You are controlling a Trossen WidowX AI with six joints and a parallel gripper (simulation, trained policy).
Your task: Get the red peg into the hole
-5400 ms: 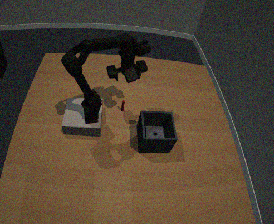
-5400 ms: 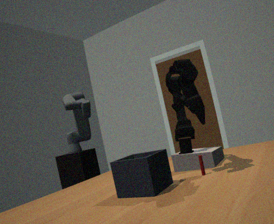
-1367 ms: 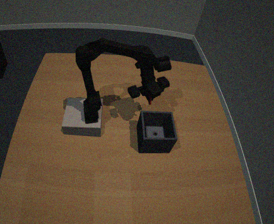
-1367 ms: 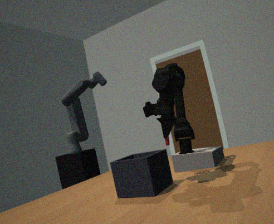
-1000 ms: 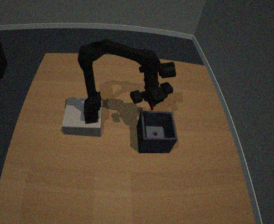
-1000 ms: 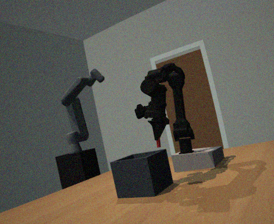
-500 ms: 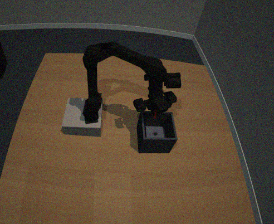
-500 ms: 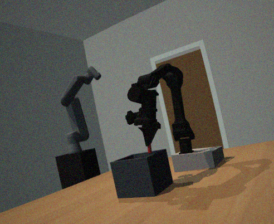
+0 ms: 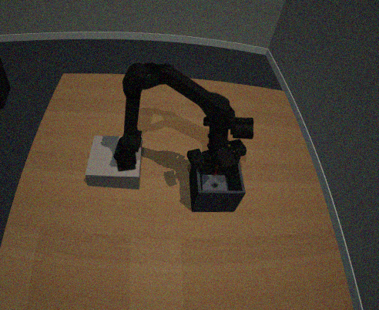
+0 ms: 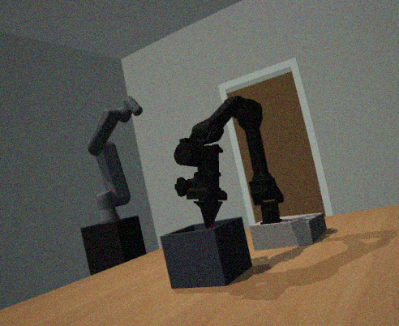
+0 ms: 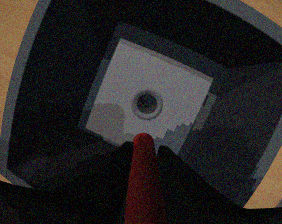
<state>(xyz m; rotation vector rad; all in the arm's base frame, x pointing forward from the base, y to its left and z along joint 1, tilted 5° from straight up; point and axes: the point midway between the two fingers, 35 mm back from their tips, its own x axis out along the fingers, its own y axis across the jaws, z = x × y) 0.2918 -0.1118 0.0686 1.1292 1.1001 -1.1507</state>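
Right now my gripper tip is 10 mm to the right of the red peg and 10 mm below it. Round my gripper tip: light grey plate 80 mm below, 10 mm to the right, 10 mm ahead.
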